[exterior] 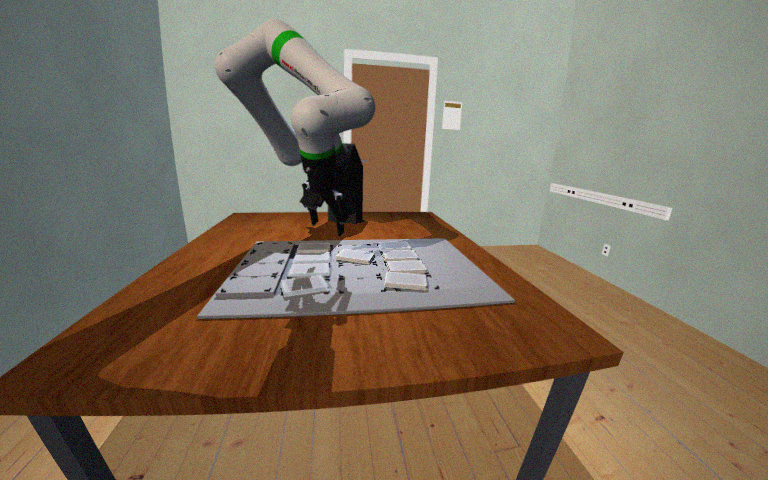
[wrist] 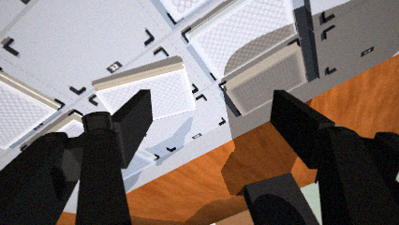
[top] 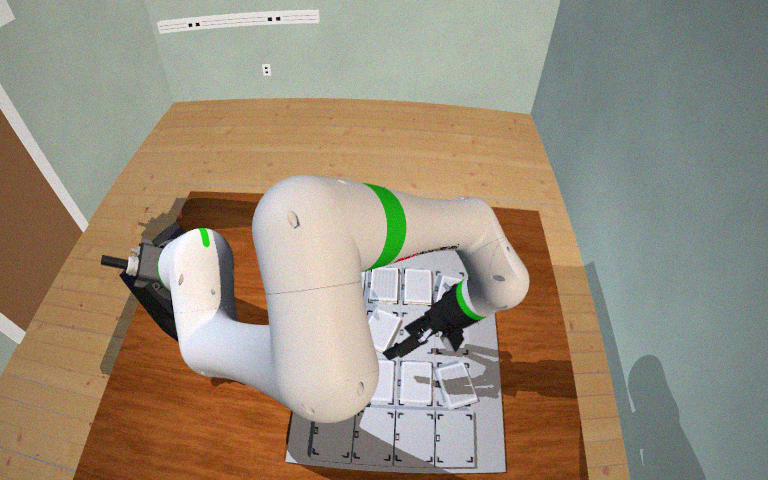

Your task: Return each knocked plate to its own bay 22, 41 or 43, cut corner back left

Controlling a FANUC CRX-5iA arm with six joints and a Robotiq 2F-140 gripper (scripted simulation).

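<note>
Now: the bay label 12 18 cm to the left of my hand, 15 cm below it and 15 cm behind it.
</note>
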